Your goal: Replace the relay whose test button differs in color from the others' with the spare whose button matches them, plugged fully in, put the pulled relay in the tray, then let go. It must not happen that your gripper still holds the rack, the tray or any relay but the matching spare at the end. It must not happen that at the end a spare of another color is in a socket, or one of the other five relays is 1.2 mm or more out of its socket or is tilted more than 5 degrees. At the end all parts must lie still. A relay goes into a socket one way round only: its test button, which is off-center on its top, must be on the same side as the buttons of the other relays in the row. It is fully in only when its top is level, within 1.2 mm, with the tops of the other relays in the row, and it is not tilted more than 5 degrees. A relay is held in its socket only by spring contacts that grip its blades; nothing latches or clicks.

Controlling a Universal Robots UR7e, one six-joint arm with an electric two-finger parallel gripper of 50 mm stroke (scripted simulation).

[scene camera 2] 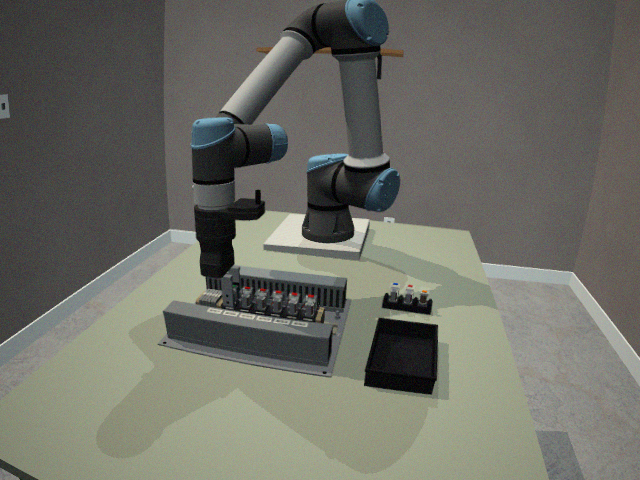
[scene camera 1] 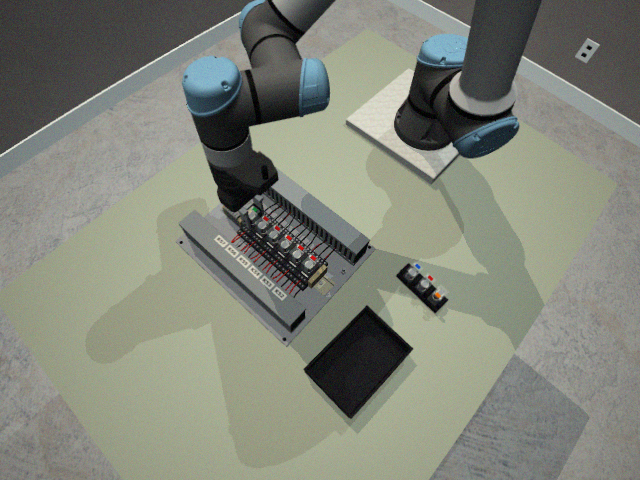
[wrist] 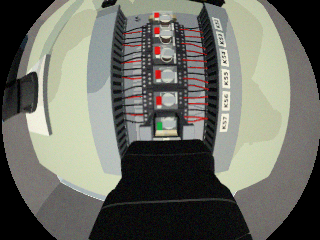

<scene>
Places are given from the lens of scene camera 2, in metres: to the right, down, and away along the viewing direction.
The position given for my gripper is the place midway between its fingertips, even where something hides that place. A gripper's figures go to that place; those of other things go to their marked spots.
my gripper [scene camera 2: 232, 301]: -0.17, 0.12, 0.79
black tray [scene camera 2: 401, 346]: 0.15, 0.19, 0.72
</scene>
